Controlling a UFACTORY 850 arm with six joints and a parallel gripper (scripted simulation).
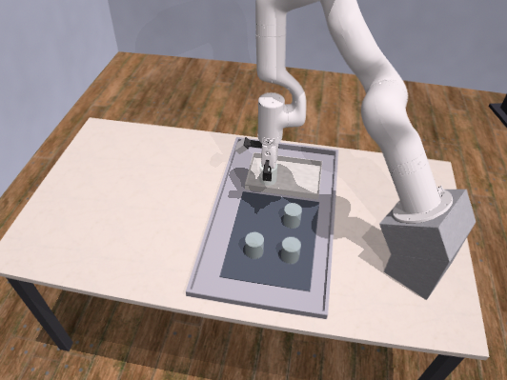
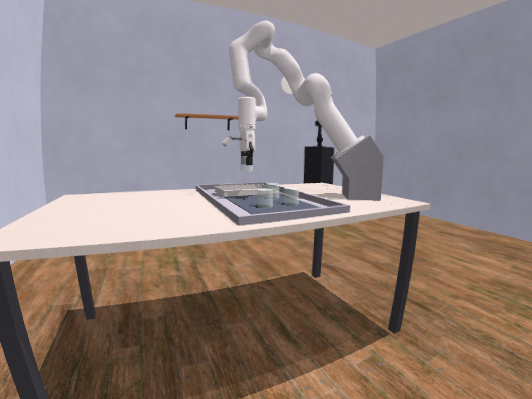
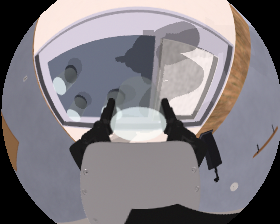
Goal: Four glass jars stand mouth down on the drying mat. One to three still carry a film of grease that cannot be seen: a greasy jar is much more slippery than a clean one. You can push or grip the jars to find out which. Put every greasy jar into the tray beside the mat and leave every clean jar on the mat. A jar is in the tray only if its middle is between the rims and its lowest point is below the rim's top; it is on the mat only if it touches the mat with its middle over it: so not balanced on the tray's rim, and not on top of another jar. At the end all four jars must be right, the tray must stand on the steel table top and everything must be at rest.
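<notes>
Right now my hand is 170 mm above the tray, 140 mm to the left of it and 90 mm past it. The rest, counted from my hand: grey rimmed steel top: 180 mm below, 60 mm to the left, 20 mm behind; then dark drying mat: 180 mm below, 170 mm to the left.
</notes>
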